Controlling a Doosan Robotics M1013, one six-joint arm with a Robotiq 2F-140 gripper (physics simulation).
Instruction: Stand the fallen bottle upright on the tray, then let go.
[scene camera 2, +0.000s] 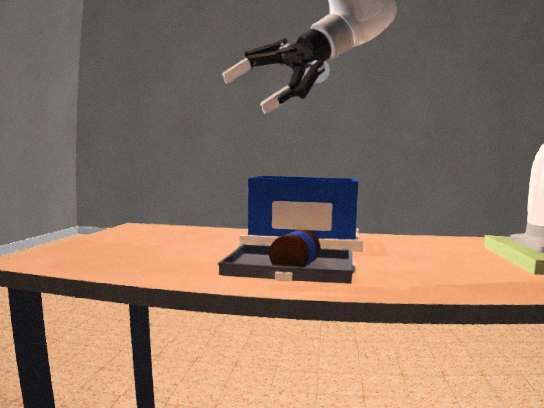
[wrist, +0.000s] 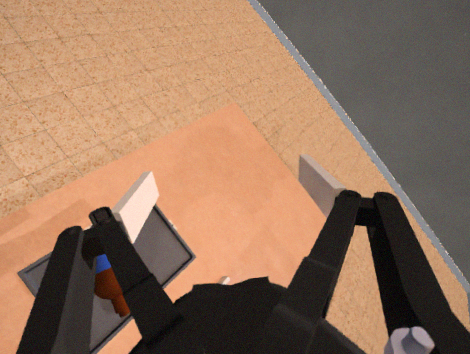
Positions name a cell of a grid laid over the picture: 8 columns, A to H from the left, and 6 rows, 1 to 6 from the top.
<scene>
In view: my gripper (scene camera 2: D2) and a brown bottle (scene camera 2: E4).
The brown bottle shows as well in the wrist view (wrist: B5). My gripper shows as well in the wrist view (wrist: D3).
</scene>
